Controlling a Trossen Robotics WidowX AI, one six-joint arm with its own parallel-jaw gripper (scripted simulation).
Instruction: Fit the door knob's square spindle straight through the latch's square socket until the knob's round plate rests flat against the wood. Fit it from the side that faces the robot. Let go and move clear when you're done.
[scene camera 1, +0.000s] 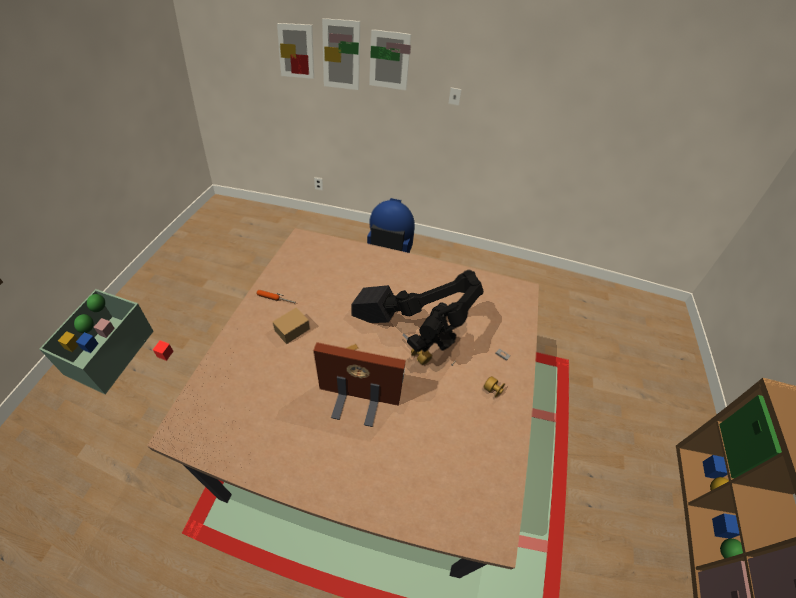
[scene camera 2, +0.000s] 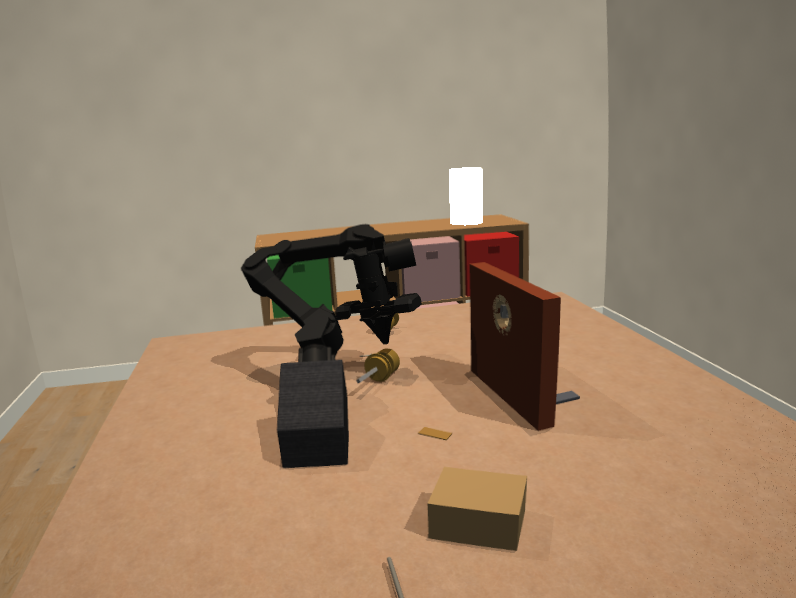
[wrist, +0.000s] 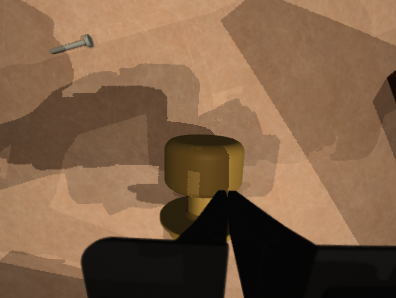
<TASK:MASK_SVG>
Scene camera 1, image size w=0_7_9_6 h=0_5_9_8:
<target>cardboard box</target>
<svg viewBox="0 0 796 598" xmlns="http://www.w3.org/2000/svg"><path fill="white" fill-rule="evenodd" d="M297 308L272 322L275 332L286 344L310 330L309 320Z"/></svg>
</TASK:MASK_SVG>
